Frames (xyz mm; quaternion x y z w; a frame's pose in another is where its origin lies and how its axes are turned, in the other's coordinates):
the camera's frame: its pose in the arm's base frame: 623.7 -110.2 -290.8 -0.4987 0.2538 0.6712 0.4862
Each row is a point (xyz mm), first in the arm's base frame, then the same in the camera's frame.
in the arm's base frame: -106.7 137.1 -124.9
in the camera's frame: -31.4 539.1 574.9
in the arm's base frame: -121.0 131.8 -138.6
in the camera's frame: -20.5 556.2 571.4
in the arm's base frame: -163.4 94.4 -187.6
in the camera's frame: 10.7 616.6 540.2
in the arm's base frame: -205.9 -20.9 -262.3
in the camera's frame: 34.3 711.8 435.0
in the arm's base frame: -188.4 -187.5 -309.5
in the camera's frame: 10.5 769.1 272.4
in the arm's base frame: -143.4 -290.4 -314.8
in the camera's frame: -27.1 770.1 166.5
